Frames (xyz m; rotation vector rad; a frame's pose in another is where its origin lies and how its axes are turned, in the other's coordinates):
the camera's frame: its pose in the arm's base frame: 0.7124 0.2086 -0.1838 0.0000 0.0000 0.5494
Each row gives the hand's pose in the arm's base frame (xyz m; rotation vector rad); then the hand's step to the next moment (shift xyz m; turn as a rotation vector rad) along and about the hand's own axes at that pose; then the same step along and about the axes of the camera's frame.
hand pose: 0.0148 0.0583 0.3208 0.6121 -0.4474 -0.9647
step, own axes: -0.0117 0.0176 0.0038 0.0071 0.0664 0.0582
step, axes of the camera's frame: 0.0109 0.0126 0.0135 0.0112 0.0000 0.0879
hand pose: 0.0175 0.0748 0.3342 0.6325 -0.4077 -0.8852
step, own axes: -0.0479 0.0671 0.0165 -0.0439 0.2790 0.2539
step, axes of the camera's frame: 0.0358 0.0544 0.0532 0.0361 0.0734 0.3709
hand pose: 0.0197 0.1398 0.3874 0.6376 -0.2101 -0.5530
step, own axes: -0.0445 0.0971 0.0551 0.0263 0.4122 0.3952
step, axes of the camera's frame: 0.0188 0.0602 0.1023 0.0809 0.0210 0.5655
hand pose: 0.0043 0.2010 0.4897 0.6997 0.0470 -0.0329
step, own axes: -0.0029 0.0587 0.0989 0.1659 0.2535 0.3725
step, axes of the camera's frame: -0.0073 -0.0176 0.1135 0.1361 -0.1403 0.4386
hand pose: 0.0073 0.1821 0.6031 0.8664 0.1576 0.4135
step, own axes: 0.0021 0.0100 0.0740 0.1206 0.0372 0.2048
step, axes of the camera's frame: -0.0058 -0.0500 0.0552 0.0984 -0.1462 0.1638
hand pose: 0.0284 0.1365 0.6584 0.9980 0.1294 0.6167
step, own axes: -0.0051 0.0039 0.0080 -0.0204 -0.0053 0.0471
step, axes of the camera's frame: -0.0062 -0.0047 0.0067 -0.0225 -0.0428 0.0180
